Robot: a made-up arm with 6 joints. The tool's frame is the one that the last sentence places.
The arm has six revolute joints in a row. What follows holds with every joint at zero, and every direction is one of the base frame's.
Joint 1 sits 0.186 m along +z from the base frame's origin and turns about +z.
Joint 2 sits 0.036 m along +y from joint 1 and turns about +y.
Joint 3 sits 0.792 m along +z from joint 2 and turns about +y.
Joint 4 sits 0.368 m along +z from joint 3 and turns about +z.
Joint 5 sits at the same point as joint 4 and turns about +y.
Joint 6 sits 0.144 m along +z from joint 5 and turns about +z.
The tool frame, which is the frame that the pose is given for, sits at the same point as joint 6; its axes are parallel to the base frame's.
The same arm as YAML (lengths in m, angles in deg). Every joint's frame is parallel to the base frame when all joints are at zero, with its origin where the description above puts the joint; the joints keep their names.
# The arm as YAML. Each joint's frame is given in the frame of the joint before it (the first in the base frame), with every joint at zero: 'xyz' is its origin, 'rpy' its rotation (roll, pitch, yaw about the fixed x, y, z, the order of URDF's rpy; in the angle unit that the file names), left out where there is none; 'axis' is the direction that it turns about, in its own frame. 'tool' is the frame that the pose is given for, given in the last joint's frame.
units:
  length: m
  angle: deg
joints:
  - name: joint 1
    type: revolute
    origin:
      xyz: [0.0, 0.0, 0.186]
    axis: "+z"
  - name: joint 2
    type: revolute
    origin:
      xyz: [0.0, 0.036, 0.0]
    axis: "+y"
  - name: joint 3
    type: revolute
    origin:
      xyz: [0.0, 0.0, 0.792]
    axis: "+y"
  - name: joint 4
    type: revolute
    origin:
      xyz: [0.0, 0.0, 0.368]
    axis: "+z"
  - name: joint 5
    type: revolute
    origin:
      xyz: [0.0, 0.0, 0.0]
    axis: "+y"
  - name: joint 6
    type: revolute
    origin:
      xyz: [0.0, 0.0, 0.144]
    axis: "+z"
tool:
  origin:
    xyz: [0.0, 0.0, 0.0]

